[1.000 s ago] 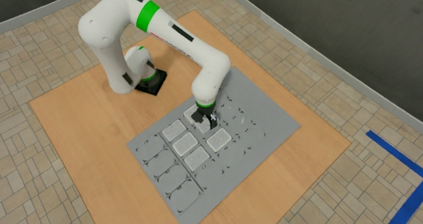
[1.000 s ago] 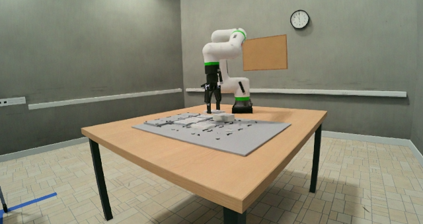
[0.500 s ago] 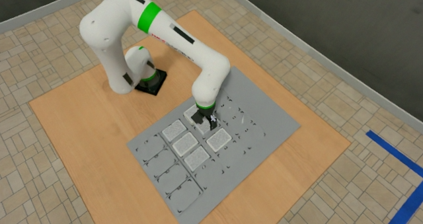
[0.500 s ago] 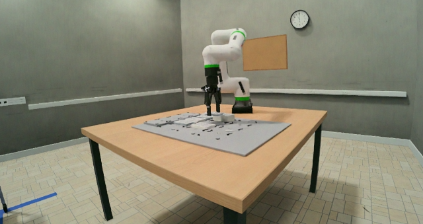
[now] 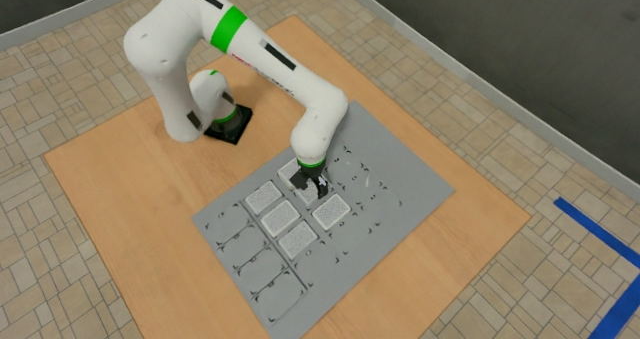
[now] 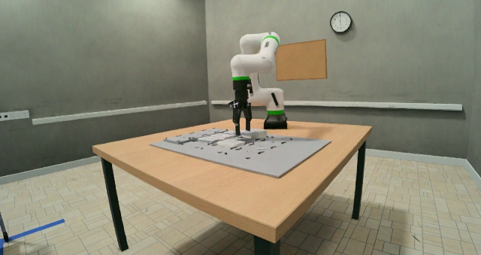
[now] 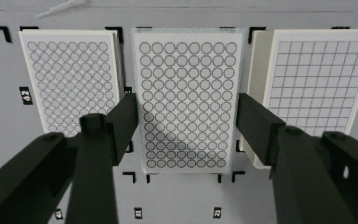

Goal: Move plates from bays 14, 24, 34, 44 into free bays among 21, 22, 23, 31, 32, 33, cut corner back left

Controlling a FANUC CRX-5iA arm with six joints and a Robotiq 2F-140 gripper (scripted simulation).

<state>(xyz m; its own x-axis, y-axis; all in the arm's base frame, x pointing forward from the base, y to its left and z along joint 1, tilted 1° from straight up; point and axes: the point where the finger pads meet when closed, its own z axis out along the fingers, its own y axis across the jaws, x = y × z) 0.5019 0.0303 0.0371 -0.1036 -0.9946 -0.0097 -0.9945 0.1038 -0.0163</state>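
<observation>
The sealed deep-well block is 110 mm behind my hand, 10 mm to the left of it and 40 mm below it. Round my hand: sealed 96-well plate (20 mm below).
</observation>
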